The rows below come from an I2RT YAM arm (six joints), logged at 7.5 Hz.
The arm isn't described. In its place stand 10 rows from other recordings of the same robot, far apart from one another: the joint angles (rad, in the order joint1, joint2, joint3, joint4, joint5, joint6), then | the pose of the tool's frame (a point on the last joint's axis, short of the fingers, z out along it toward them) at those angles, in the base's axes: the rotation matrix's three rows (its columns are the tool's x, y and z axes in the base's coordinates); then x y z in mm.
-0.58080, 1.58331, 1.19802, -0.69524, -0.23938, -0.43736 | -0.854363 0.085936 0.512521; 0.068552 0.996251 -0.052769; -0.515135 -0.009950 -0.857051; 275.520 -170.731 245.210
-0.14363, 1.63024, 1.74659, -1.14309, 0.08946, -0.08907 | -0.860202 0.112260 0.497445; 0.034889 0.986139 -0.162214; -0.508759 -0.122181 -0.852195; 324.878 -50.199 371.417
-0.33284, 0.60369, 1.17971, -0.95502, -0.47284, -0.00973 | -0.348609 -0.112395 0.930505; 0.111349 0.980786 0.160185; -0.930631 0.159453 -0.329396; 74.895 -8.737 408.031
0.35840, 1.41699, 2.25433, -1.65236, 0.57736, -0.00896 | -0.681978 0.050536 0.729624; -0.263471 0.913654 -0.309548; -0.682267 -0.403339 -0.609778; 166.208 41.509 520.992
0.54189, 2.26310, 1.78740, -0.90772, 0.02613, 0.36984 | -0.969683 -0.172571 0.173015; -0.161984 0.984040 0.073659; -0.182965 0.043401 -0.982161; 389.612 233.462 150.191
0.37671, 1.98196, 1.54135, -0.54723, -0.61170, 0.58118 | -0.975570 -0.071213 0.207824; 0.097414 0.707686 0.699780; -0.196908 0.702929 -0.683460; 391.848 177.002 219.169
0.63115, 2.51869, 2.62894, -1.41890, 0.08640, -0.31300 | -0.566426 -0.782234 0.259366; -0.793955 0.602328 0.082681; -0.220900 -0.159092 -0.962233; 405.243 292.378 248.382
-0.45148, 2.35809, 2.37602, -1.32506, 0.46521, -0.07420 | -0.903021 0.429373 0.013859; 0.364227 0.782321 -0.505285; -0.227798 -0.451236 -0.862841; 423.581 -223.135 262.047
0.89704, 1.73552, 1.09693, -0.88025, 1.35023, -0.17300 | -0.589794 -0.244534 0.769640; -0.799094 0.039135 -0.599931; 0.116584 -0.968851 -0.218487; 214.338 212.789 194.391
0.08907, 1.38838, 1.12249, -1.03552, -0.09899, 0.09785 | -0.966727 -0.020369 0.254996; 0.011268 0.992467 0.121995; -0.255560 0.120809 -0.959215; 252.070 26.044 261.156
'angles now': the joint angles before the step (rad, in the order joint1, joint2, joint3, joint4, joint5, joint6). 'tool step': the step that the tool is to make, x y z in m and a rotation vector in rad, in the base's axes. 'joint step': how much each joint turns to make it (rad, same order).
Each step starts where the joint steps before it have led.
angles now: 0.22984, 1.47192, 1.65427, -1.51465, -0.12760, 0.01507
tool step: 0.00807, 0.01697, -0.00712, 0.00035, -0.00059, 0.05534
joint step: 0.05606, 0.03394, -0.00003, 0.03472, -0.00001, 0.00075
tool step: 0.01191, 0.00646, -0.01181, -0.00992, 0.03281, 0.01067
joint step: 0.01031, 0.04772, -0.00108, 0.01447, 0.00000, -0.00038
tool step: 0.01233, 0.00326, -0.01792, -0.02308, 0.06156, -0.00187
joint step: -0.00115, 0.05529, -0.01340, 0.00308, 0.00420, 0.00000
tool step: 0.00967, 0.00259, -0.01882, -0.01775, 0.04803, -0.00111
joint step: -0.00076, 0.04310, -0.02824, 0.02023, 0.00306, 0.00001
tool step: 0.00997, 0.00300, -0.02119, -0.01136, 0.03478, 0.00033
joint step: 0.00002, 0.04272, -0.03663, 0.04272, 0.00076, -0.00037
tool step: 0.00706, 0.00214, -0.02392, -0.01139, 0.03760, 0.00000
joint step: 0.00000, 0.03816, -0.05072, 0.04959, -0.00001, 0.00000
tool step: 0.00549, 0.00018, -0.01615, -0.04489, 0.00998, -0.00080
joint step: 0.00000, 0.02975, -0.02823, 0.03548, 0.04006, 0.00076
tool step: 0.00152, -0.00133, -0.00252, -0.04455, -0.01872, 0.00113
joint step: -0.00002, 0.00231, -0.00683, 0.01409, 0.04807, -0.00077
